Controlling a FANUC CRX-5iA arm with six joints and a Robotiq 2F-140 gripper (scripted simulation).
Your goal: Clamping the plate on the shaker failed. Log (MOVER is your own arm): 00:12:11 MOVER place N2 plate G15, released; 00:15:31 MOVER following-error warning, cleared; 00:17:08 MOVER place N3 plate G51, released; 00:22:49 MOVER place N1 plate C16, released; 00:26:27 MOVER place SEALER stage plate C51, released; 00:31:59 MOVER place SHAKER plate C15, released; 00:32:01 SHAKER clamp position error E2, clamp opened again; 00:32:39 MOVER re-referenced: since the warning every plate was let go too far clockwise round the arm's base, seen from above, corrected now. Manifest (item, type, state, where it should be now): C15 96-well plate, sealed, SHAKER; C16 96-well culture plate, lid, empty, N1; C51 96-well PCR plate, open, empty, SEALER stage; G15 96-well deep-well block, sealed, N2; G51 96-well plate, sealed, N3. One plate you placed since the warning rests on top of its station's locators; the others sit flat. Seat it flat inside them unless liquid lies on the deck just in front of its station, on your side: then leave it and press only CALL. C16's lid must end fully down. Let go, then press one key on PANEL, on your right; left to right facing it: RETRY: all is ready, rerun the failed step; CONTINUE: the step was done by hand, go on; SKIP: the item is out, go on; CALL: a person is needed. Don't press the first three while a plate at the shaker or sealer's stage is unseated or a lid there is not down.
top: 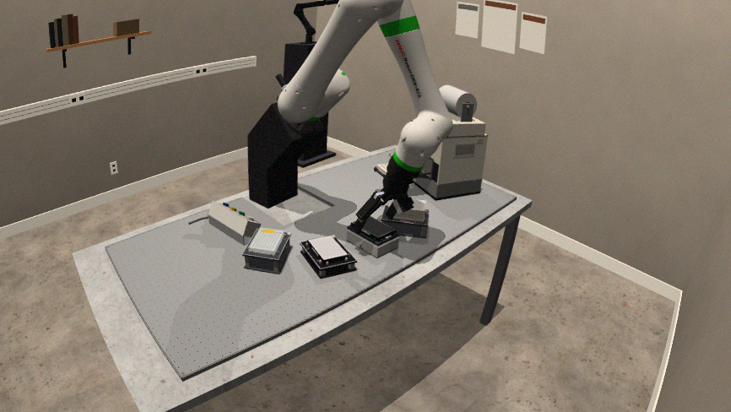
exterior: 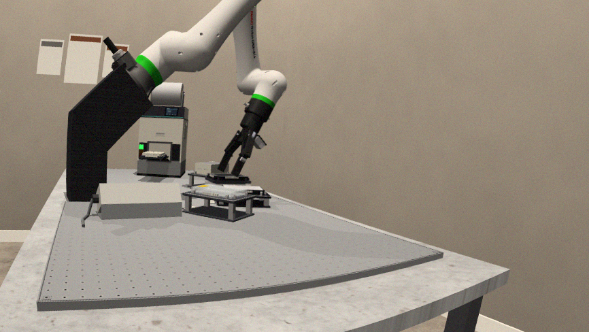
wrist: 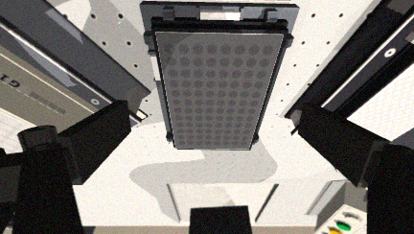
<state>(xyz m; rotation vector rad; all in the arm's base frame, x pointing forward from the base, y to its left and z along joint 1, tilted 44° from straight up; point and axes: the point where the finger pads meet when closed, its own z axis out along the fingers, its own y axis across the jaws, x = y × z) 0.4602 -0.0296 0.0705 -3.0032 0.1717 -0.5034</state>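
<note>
Right now the dark sealed plate is 20 mm below my hand. From my hand the other things lie so: grey retry key 330 mm behind, 250 mm to the right, 20 mm below; then lidded culture plate 180 mm behind, 300 mm to the right, 20 mm below.
</note>
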